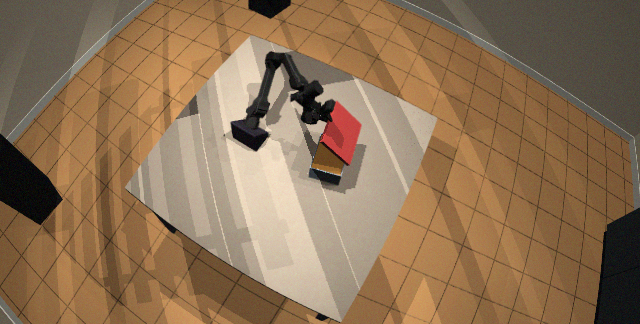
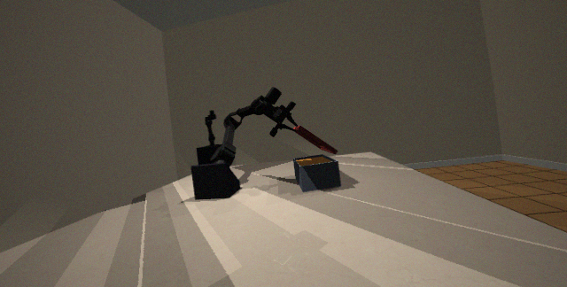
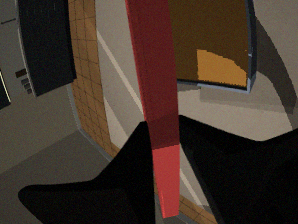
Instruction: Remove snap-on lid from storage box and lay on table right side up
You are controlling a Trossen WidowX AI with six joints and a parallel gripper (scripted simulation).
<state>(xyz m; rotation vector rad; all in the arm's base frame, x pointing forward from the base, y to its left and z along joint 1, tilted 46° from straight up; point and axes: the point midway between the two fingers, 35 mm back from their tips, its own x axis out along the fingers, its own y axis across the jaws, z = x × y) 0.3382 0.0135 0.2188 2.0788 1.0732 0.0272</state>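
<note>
Now: the red lid 6 cm ahead of my gripper tip, 5 cm below it and 2 cm to the left of it. From my gripper tip the other things lie so: storage box: 19 cm below, 6 cm to the right, 6 cm ahead.
</note>
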